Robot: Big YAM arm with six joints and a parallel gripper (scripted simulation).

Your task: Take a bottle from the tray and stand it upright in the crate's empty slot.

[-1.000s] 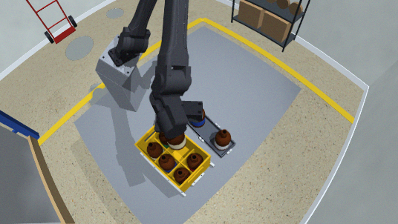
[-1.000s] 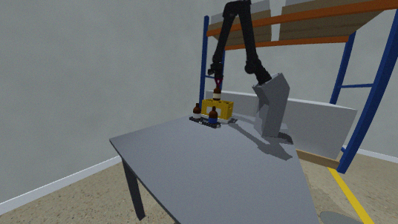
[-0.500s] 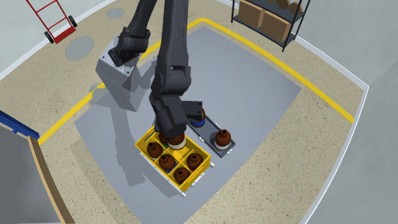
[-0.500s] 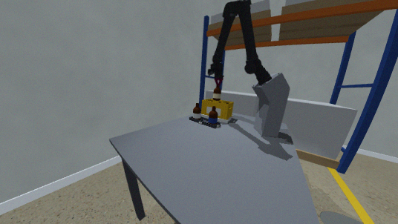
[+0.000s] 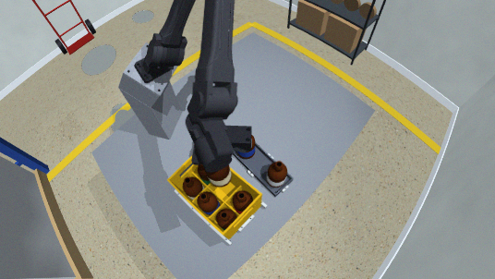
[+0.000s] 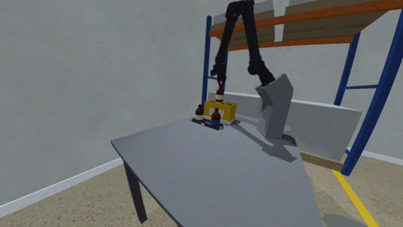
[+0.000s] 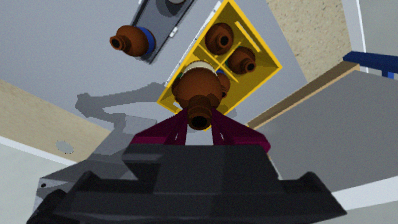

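My hand is 6 cm above the glass bottle. From my hand the other things lie so: yellow crate: 25 cm below, 4 cm to the right, 1 cm ahead; dark tray: 32 cm below, 18 cm to the left.
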